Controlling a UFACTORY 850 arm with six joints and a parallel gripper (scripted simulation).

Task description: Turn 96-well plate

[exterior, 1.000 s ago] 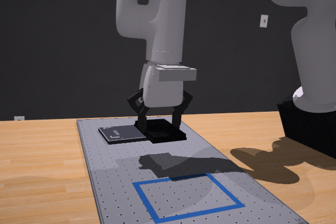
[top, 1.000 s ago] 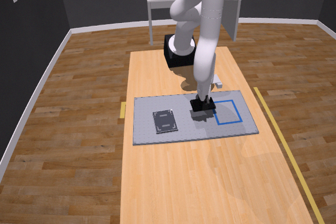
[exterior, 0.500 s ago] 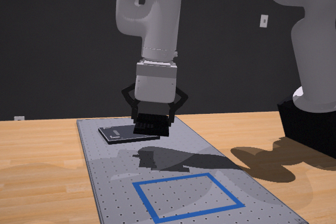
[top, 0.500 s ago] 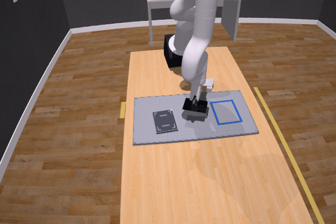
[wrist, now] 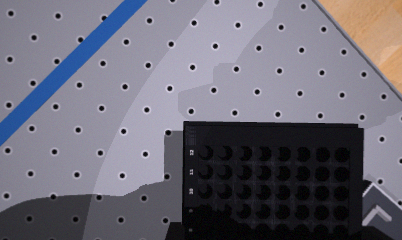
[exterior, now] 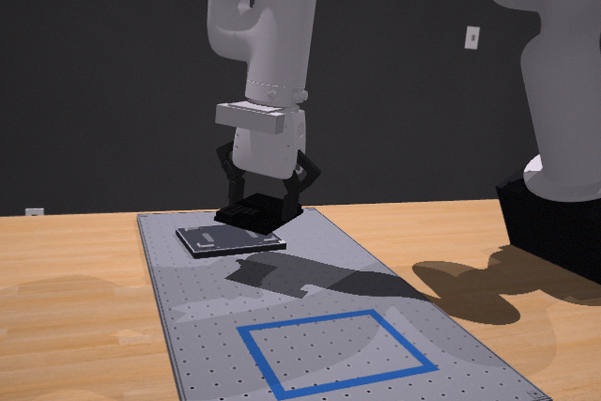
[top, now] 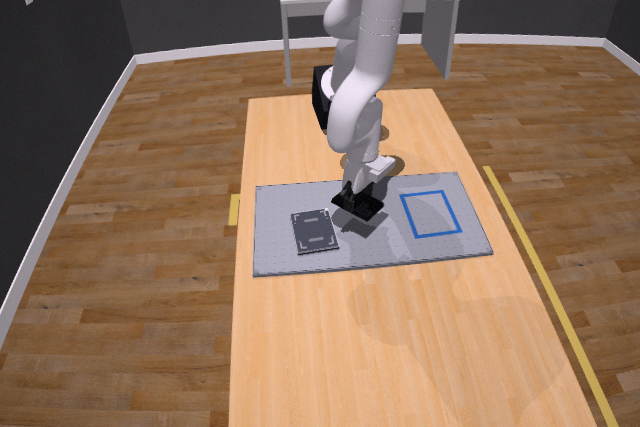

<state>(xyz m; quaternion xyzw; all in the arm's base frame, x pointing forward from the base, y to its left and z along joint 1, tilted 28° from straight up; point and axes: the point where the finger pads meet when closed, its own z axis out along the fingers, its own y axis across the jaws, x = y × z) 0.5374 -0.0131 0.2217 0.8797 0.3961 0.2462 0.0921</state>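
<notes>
The plate nest N1 lies 130 mm to the right of my hand, 100 mm below it and 20 mm ahead of it. Round my hand: black 96-well plate (10 mm below).
</notes>
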